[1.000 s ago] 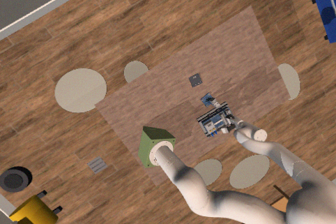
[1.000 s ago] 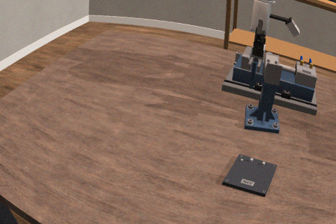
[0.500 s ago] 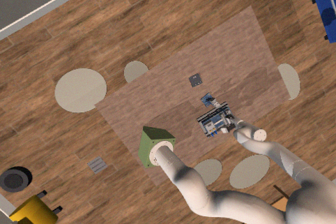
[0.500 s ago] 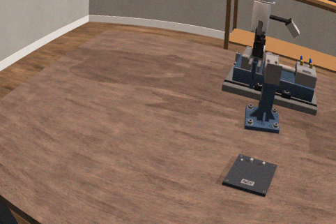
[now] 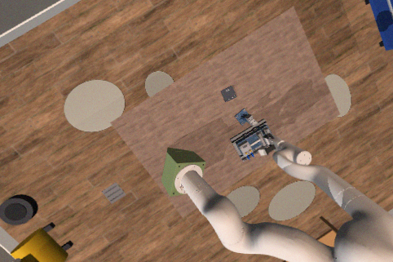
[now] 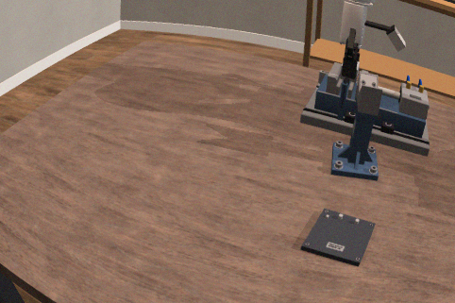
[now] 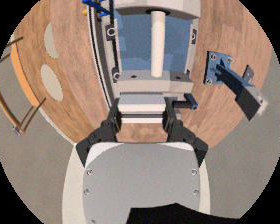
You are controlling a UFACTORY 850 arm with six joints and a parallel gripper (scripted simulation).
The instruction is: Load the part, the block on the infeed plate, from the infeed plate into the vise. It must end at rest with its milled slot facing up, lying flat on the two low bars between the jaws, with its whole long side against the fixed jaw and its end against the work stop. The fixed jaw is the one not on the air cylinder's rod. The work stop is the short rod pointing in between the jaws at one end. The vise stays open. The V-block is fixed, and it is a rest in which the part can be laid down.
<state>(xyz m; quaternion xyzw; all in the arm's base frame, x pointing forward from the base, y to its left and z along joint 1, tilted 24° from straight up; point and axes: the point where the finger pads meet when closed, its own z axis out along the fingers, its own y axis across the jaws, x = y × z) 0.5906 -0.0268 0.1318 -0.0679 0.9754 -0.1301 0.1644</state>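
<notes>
Right now the part is 1 cm below my hand. Round my hand: air cylinder (16 cm behind, 3 cm below).
</notes>
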